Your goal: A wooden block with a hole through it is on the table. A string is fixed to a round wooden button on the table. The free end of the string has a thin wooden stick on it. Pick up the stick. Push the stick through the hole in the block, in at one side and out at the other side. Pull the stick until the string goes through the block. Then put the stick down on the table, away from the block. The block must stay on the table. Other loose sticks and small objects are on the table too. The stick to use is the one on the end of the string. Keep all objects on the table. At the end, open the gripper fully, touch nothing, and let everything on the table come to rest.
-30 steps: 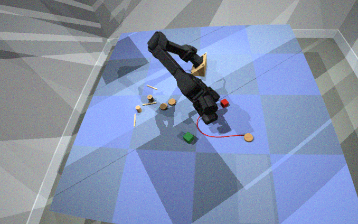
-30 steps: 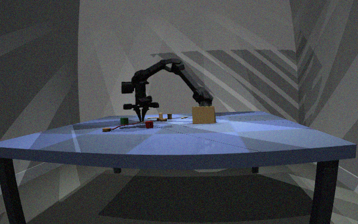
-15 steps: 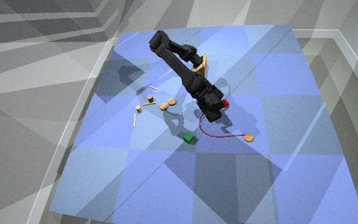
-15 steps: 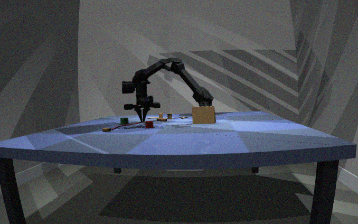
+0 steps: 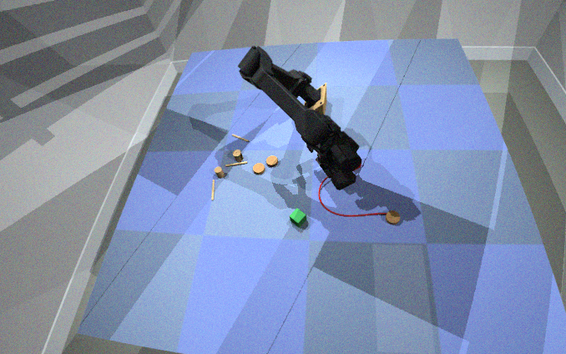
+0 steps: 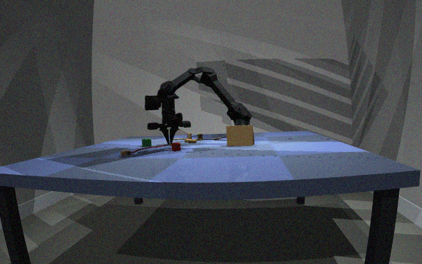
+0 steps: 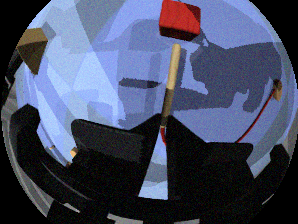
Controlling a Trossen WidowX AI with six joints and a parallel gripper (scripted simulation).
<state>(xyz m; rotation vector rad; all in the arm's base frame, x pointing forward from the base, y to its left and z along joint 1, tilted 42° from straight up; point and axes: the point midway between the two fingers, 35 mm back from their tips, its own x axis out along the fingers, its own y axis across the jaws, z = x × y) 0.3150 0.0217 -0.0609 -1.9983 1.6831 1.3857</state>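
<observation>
Now: the red cube 80 mm to the left of my gripper tip and 50 mm behind it. Also, from my gripper tip: thin wooden stick (10 mm to the left, 10 mm behind); then green cube (150 mm ahead, 90 mm to the right); then round wooden button (180 mm to the left, 130 mm ahead, 10 mm below).
</observation>
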